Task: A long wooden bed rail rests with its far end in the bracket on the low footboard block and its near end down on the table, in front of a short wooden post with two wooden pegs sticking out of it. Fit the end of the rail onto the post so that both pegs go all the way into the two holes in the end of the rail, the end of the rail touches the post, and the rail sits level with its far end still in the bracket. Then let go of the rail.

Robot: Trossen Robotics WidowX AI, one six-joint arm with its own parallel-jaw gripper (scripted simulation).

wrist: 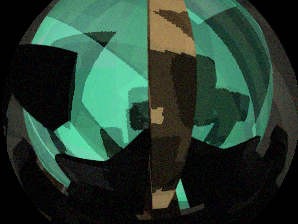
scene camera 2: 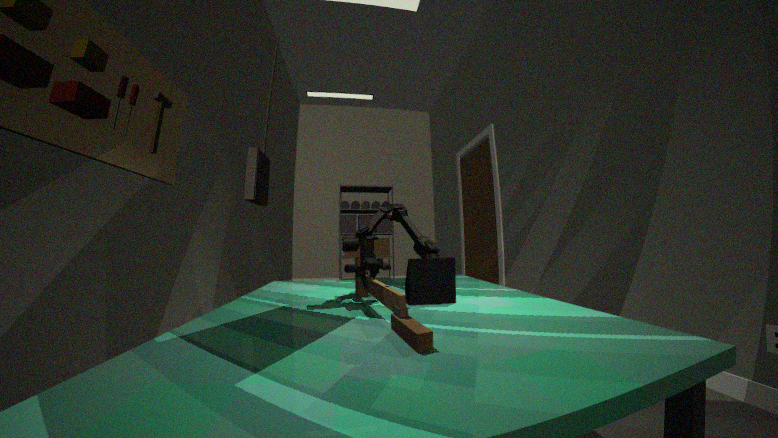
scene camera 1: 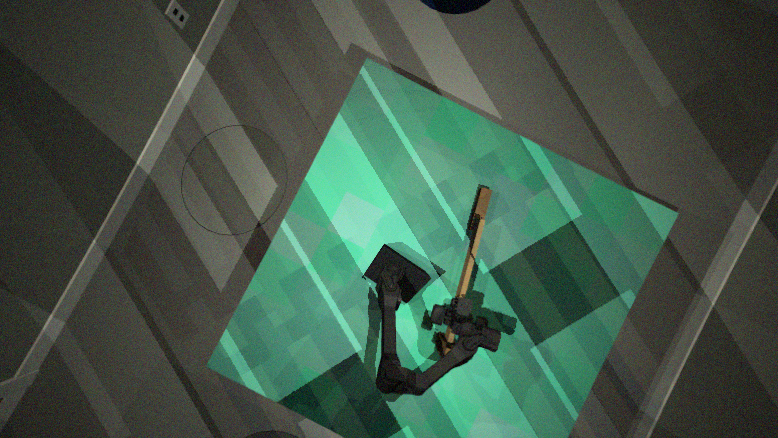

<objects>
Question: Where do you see a wooden rail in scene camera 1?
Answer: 476,234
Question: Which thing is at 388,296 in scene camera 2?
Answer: A wooden rail.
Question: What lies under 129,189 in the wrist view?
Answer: My gripper.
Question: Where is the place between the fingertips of my gripper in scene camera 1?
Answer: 454,314
</objects>
